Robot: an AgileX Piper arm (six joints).
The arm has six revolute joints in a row. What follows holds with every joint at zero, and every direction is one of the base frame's. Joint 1 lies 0.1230 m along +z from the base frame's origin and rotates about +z. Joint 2 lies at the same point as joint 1 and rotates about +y. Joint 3 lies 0.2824 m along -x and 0.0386 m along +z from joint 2 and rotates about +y. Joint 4 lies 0.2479 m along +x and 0.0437 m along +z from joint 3 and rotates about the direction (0.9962, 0, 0.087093). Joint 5 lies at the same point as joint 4 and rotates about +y. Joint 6 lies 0.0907 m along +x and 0.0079 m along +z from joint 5 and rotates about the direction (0.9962, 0, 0.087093). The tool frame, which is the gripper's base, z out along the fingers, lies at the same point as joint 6; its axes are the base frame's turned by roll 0.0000, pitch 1.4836 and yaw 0.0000 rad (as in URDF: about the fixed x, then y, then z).
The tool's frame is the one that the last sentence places.
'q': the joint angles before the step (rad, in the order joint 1, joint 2, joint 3, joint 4, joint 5, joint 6). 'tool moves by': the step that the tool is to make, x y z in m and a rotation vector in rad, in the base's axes. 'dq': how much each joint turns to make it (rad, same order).
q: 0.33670 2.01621 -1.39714 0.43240 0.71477 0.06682
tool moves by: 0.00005 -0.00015 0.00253 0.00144 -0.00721 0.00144
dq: -0.00032 -0.00530 -0.00127 -0.00038 -0.00023 -0.00184
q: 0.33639 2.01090 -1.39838 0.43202 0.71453 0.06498
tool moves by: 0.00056 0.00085 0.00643 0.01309 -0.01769 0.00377
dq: -0.00009 -0.01078 -0.00629 0.01256 -0.00078 -0.01165
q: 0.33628 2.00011 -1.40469 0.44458 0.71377 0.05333
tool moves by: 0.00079 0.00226 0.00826 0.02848 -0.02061 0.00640
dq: 0.00012 -0.01158 -0.00992 0.03404 0.00015 -0.02565
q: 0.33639 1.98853 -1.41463 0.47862 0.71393 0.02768
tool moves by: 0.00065 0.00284 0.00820 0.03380 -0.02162 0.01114
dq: 0.00031 -0.01047 -0.00998 0.04444 0.00032 -0.03625
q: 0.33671 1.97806 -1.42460 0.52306 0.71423 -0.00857
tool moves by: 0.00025 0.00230 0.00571 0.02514 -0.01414 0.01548
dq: 0.00008 -0.00613 -0.00829 0.03641 0.00527 -0.03469
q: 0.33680 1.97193 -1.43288 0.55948 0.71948 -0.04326
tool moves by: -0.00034 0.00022 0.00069 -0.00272 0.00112 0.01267
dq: -0.00002 -0.00004 -0.00349 -0.00076 0.01021 -0.00901
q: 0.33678 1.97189 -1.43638 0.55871 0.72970 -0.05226
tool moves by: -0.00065 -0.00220 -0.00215 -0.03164 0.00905 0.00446
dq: 0.00007 0.00159 -0.00008 -0.04333 0.01108 0.02322
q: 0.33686 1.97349 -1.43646 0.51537 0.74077 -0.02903
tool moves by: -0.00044 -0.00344 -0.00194 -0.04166 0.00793 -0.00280
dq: -0.00033 0.00024 0.00007 -0.05997 0.01004 0.03811
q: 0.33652 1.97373 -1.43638 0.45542 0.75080 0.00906
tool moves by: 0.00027 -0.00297 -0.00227 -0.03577 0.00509 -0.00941
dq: 0.00001 0.00228 -0.00006 -0.05297 0.00375 0.03865
